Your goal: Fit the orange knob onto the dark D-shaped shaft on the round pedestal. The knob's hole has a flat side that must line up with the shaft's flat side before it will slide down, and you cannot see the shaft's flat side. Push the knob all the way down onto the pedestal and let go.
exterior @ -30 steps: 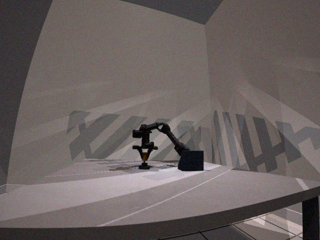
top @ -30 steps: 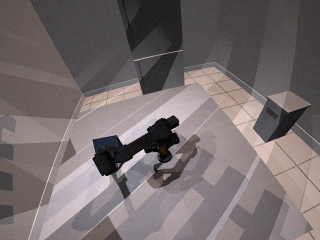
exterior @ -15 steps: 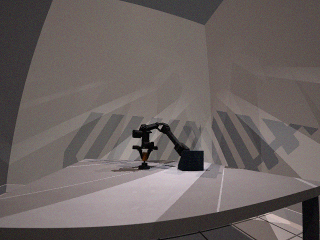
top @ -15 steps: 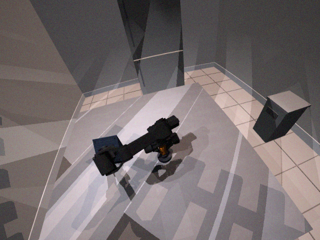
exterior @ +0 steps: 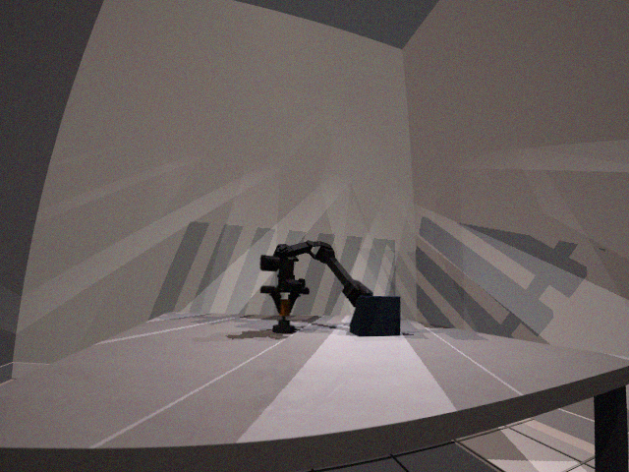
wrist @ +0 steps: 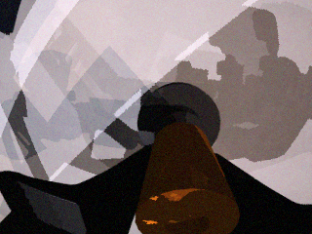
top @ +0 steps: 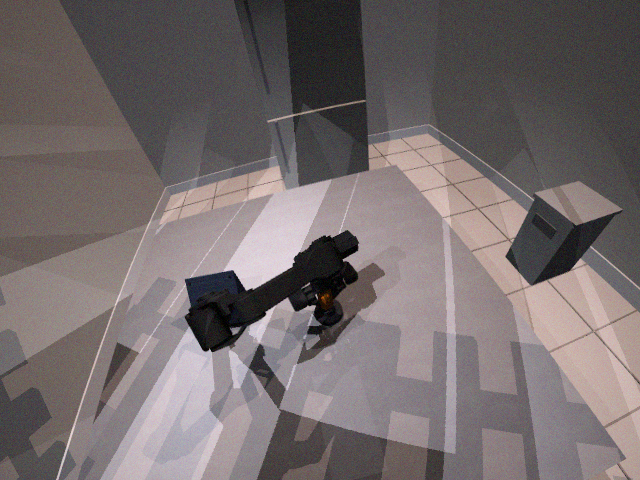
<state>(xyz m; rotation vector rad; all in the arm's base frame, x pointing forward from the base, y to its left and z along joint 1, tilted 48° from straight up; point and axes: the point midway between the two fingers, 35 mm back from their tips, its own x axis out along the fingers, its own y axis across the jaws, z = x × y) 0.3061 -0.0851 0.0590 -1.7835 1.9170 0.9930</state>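
The orange knob lies 2 cm above my gripper tip. The rest, counted from my gripper tip: round pedestal: 4 cm below.
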